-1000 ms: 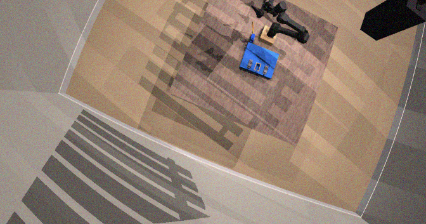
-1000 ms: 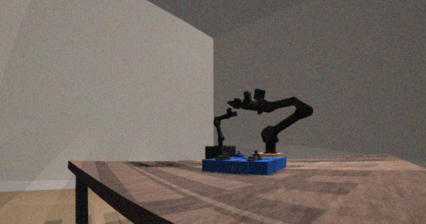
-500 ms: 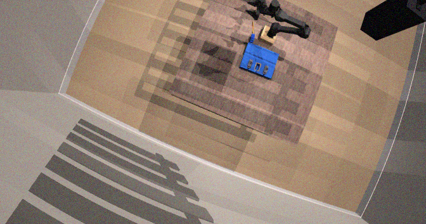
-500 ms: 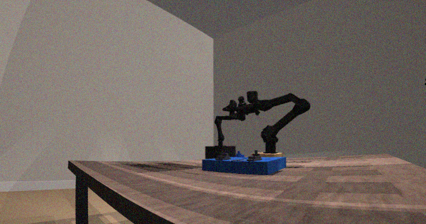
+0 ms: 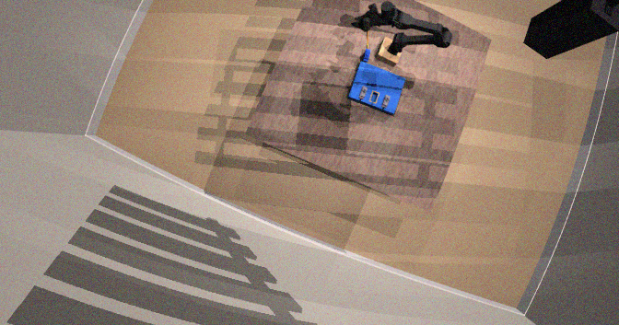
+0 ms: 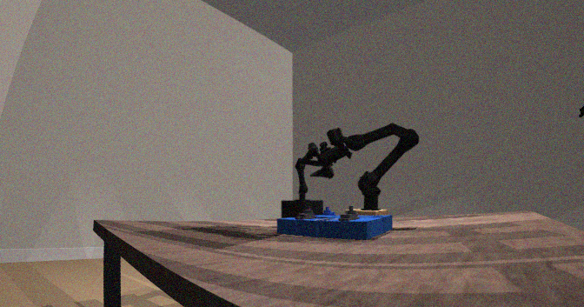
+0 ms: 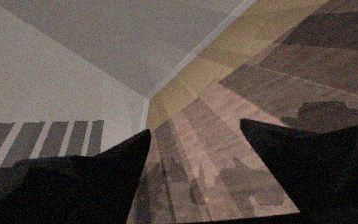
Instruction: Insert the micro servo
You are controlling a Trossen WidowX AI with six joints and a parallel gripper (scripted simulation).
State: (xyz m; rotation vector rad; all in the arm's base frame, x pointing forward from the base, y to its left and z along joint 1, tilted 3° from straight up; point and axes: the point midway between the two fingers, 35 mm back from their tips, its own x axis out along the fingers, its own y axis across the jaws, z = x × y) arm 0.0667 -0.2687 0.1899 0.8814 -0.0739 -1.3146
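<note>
My gripper tip is 15 cm short of the blue robot deck, 30 cm to the right of it and 23 cm above it.
</note>
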